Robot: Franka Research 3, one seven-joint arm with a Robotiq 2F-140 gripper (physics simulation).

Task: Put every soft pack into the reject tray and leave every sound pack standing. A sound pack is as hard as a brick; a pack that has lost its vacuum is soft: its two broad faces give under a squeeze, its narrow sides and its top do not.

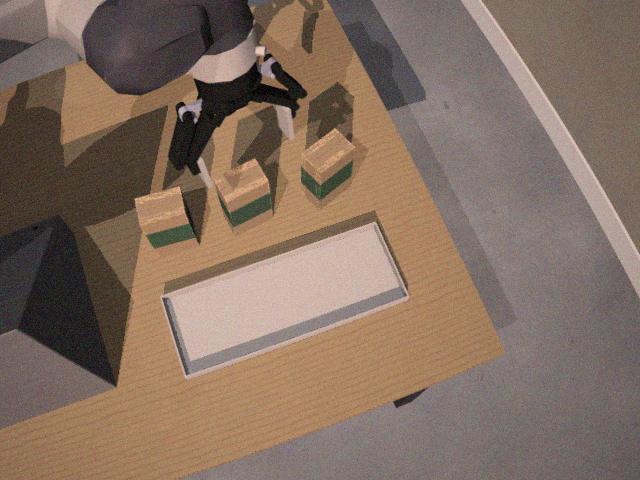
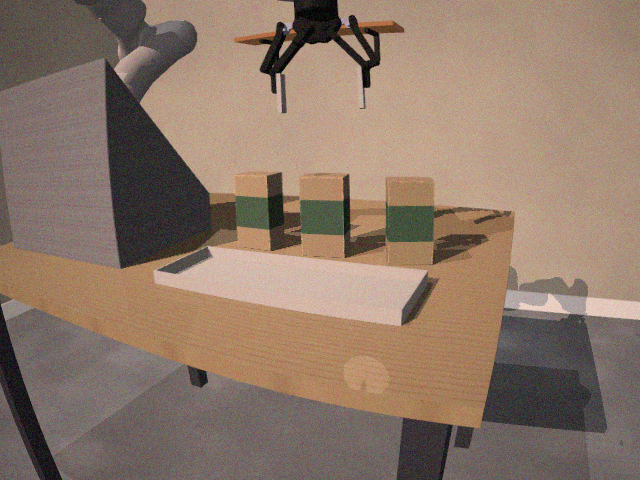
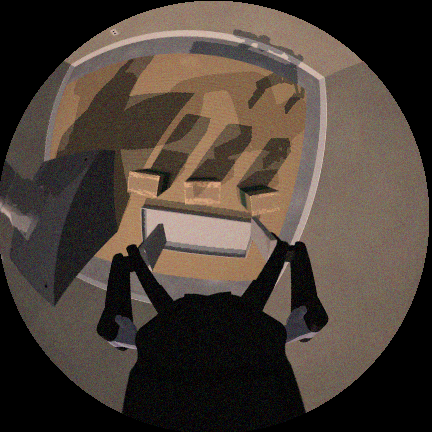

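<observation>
Image 1 gives me my gripper (image 1: pixel 246 155) together with a white reject tray (image 1: pixel 270 304). In image 2 I see the tray (image 2: pixel 372 293), and my gripper (image 2: pixel 321 110) is there too. Image 3 shows both again, my gripper (image 3: pixel 207 229) and the tray (image 3: pixel 189 232).
</observation>
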